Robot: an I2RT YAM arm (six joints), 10 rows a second.
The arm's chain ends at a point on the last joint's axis. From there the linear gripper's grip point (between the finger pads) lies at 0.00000 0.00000 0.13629 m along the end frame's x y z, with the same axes.
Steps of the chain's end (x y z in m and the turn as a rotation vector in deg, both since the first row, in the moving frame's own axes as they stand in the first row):
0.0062, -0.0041, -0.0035, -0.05, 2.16, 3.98
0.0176, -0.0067, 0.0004, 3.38, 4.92, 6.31
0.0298, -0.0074, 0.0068, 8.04, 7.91, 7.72
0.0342, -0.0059, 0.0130, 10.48, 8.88, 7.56
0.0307, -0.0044, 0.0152, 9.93, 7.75, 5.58
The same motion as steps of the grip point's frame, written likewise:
0.0113, -0.0038, -0.0036, -0.05, 2.16, 3.98
0.0297, -0.0141, -0.0003, 3.38, 4.92, 6.31
0.0497, -0.0251, 0.0042, 8.04, 7.91, 7.72
0.0567, -0.0291, 0.0091, 10.48, 8.88, 7.56
0.0501, -0.0269, 0.0119, 9.93, 7.75, 5.58

